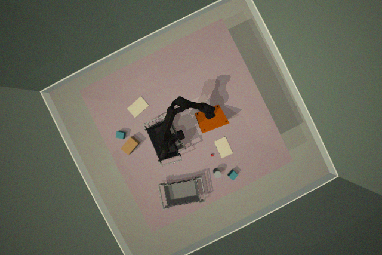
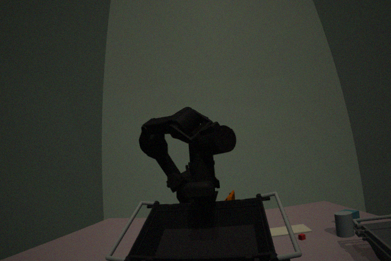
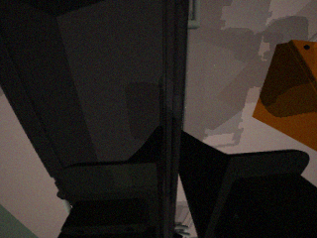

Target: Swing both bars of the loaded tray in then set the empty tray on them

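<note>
Right now the black tray is 80 mm ahead of my gripper tip. Also, from my gripper tip: small red cube (280 mm to the left, 210 mm behind, 130 mm below); then grey cylinder (410 mm to the left, 190 mm behind, 100 mm below); then tan block (340 mm ahead, 100 mm below, 60 mm to the right).
</note>
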